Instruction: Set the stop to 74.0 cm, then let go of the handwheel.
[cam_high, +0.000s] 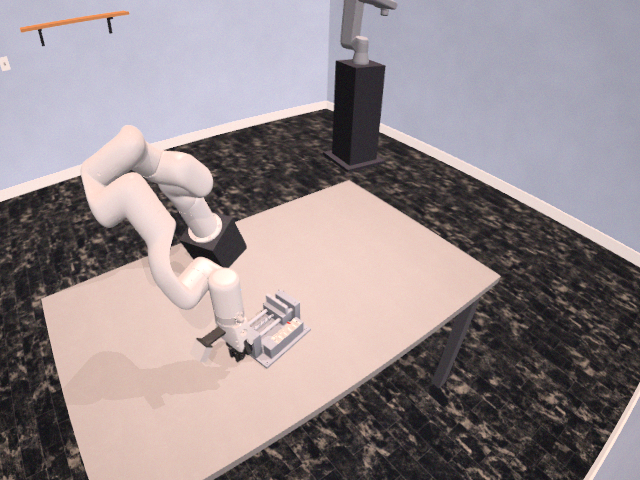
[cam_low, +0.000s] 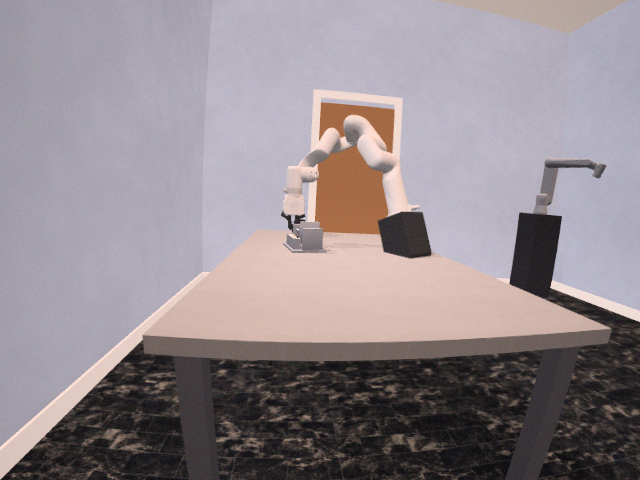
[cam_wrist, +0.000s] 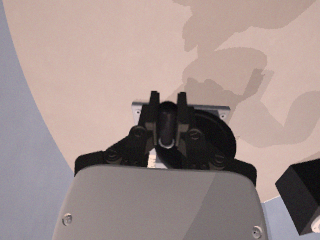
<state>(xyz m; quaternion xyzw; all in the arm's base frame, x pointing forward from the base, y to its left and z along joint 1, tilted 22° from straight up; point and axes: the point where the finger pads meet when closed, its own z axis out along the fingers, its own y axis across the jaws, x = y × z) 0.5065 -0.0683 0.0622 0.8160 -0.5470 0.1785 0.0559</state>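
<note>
The black handwheel is 2 cm behind my hand and 2 cm to the left of it. Round my hand: handwheel knob: 1 cm to the left; sliding stop block: 9 cm behind, 18 cm to the left.
</note>
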